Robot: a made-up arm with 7 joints. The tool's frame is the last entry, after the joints.
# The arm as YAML. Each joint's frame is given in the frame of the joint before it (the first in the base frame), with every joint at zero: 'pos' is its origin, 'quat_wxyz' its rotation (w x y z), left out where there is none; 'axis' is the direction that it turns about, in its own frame. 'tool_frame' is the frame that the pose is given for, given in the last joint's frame.
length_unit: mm
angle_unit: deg
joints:
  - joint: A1
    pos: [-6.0, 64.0, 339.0]
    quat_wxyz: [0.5, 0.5, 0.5, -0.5]
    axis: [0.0, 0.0, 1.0]
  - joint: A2
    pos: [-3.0, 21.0, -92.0]
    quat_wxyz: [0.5, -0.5, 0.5, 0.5]
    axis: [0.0, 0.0, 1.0]
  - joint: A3
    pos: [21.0, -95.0, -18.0]
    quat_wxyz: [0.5, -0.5, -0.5, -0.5]
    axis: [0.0, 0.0, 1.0]
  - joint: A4
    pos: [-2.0, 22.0, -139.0]
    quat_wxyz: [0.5, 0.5, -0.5, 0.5]
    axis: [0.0, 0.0, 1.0]
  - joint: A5
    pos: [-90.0, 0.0, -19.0]
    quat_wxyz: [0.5, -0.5, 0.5, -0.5]
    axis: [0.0, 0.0, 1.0]
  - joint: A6
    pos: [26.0, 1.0, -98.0]
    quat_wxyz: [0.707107, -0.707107, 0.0, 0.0]
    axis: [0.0, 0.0, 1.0]
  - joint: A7
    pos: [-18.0, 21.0, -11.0]
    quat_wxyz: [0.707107, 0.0, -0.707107, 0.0]
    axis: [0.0, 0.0, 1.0]
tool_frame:
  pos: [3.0, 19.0, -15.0]
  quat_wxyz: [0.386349, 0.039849, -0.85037, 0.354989]
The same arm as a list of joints. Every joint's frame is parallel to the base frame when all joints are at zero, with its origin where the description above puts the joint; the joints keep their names.
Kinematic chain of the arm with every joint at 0, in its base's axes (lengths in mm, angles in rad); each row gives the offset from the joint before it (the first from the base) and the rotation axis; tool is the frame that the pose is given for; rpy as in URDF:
A1: xyz -6 64 339 axis -y
A2: xyz 21 92 3 axis +x
A3: xyz -18 21 -95 axis +z
A4: xyz -2 22 -139 axis -y
A5: xyz 0 19 -90 axis +z
A6: xyz 26 1 -98 axis +y
A7: xyz -18 -11 -21 axis -x
tool: xyz 15 3 -19 rpy -0.8652 0.208 -2.3469

